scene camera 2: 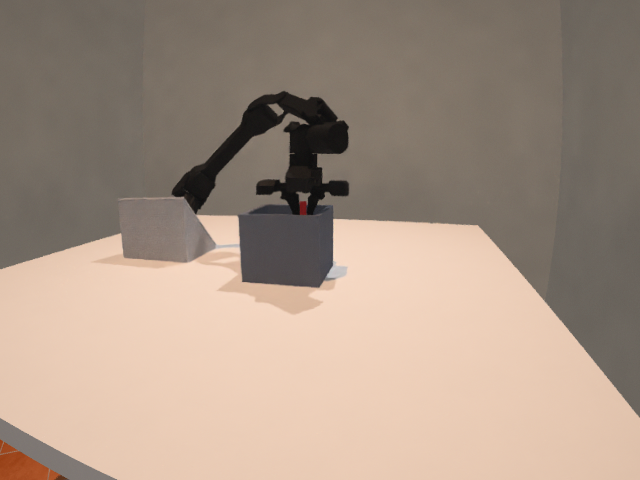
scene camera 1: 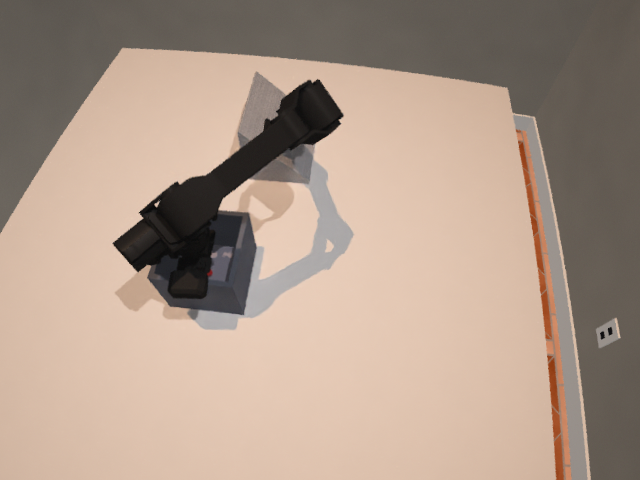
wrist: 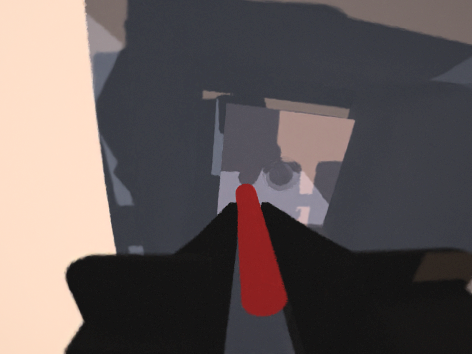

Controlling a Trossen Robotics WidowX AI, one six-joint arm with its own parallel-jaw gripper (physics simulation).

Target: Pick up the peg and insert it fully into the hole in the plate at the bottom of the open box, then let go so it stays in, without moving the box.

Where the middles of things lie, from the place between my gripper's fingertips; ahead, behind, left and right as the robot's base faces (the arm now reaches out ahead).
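Scene:
From my hand: dark box (scene camera 2: pixel 276 247), 3 cm behind, 1 cm to the right of it, 3 cm below; red peg (wrist: pixel 262 290), 2 cm above.

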